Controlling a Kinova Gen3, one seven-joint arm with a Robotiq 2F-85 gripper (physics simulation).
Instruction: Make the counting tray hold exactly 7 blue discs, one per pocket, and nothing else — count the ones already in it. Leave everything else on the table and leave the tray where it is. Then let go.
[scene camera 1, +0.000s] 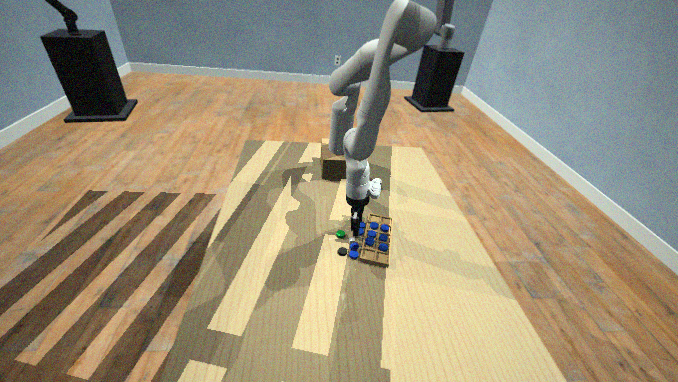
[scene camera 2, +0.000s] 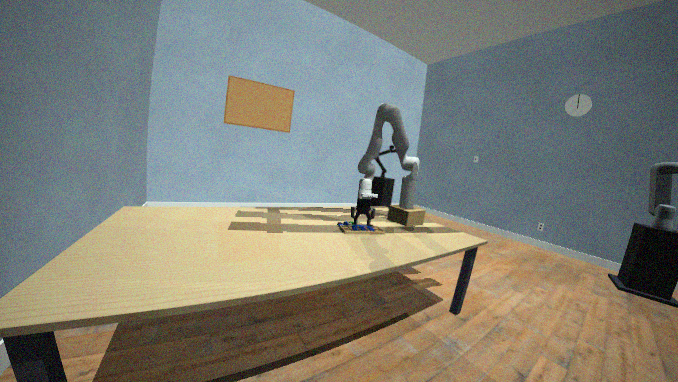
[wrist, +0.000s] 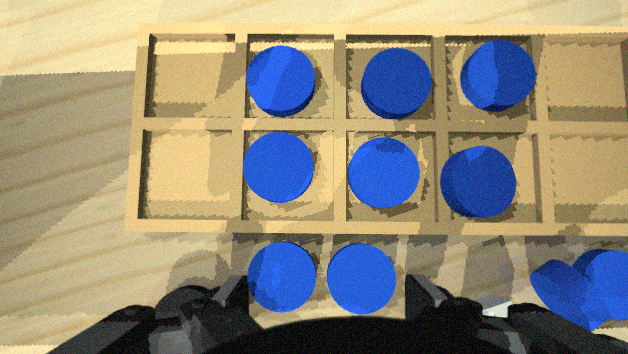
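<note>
The counting tray (scene camera 1: 375, 262) (scene camera 2: 382, 231) (wrist: 135, 150) has two rows of pockets. In the wrist view, three blue discs sit in each row, one per pocket, in the middle columns. The left-end pockets are empty; the right-end ones are partly cut off, their visible parts empty. My gripper (scene camera 1: 355, 236) (scene camera 2: 363, 224) (wrist: 326, 297) is open and low beside the tray. Its fingers stand either side of two loose discs, a left blue disc (wrist: 282, 276) and a right blue disc (wrist: 361, 279), which lie side by side outside the tray. Finger contact with the table is unclear.
Right in the wrist view, a tilted blue disc (wrist: 557, 287) leans by another blue disc (wrist: 612, 287) outside the tray. A white piece (wrist: 497, 308) shows beside the right finger. A green disc (scene camera 1: 340, 234) and a black disc (scene camera 1: 342, 251) lie on the table. The arm's wooden base block (scene camera 2: 407, 216) stands behind.
</note>
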